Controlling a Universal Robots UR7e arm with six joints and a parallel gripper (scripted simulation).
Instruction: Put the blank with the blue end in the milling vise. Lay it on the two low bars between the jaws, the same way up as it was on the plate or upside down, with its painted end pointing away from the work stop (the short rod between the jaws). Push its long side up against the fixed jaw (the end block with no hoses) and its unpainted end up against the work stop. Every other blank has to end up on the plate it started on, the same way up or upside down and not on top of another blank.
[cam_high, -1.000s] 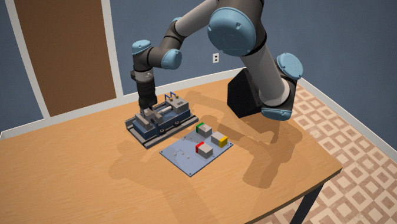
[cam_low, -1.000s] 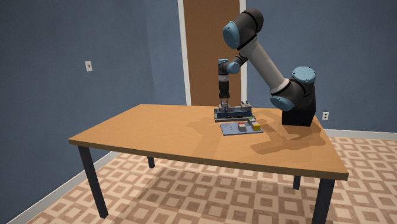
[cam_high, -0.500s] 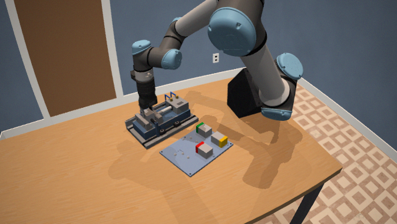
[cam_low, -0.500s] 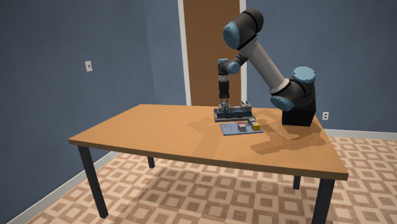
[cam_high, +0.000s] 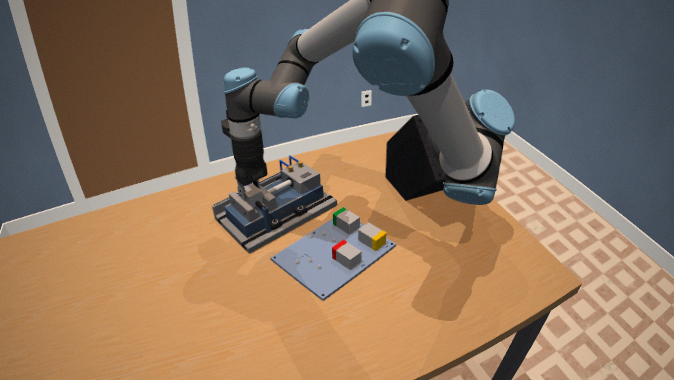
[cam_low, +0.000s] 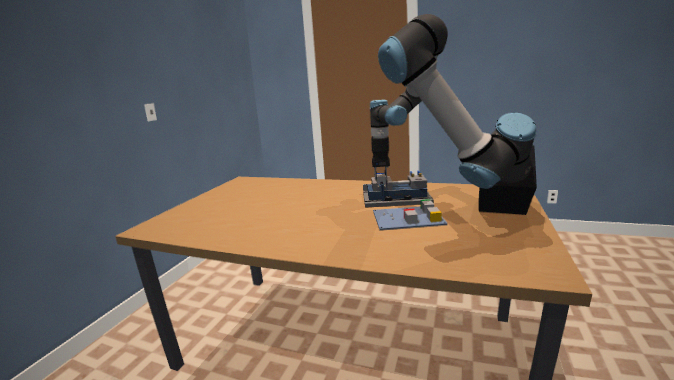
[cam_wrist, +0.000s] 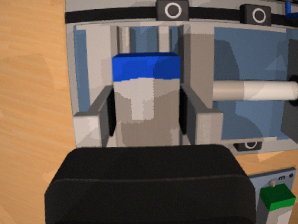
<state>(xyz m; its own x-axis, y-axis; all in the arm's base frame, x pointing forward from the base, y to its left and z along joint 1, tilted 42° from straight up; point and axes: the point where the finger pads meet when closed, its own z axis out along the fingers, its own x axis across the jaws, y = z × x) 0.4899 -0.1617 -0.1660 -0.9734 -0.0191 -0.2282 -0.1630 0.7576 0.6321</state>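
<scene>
Right now the blue-ended blank is 20 mm below my hand. From my hand the other things lie so: work stop: 50 mm to the left, 30 mm below, 10 mm behind; pale rod: 90 mm behind, 40 mm below, 10 mm to the right; fixed jaw: 40 mm below, 30 mm ahead.
</scene>
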